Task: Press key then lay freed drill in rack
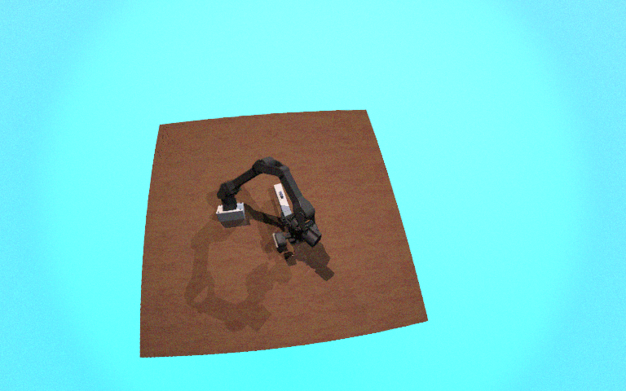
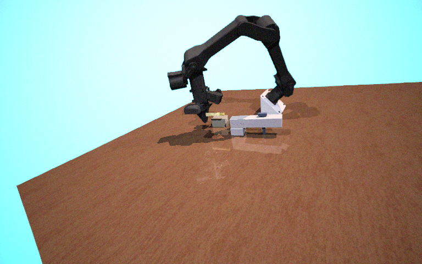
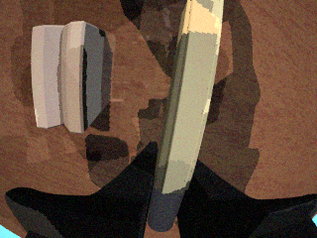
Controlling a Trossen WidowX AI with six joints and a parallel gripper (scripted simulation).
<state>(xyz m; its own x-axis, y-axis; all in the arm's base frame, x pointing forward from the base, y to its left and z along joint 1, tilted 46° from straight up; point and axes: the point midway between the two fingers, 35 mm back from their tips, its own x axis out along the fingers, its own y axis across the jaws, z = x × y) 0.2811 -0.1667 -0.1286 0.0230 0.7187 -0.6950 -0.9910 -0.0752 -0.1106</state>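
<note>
My gripper tip is now 40 mm to the right of the drill, 30 mm below it and 10 mm past it. Also, from my gripper tip: small dark-blue key: 230 mm to the left, 30 mm behind; then small beige rack: 80 mm behind, 30 mm below, 20 mm to the left; then grey-white housing: 200 mm to the left, 20 mm behind.
</note>
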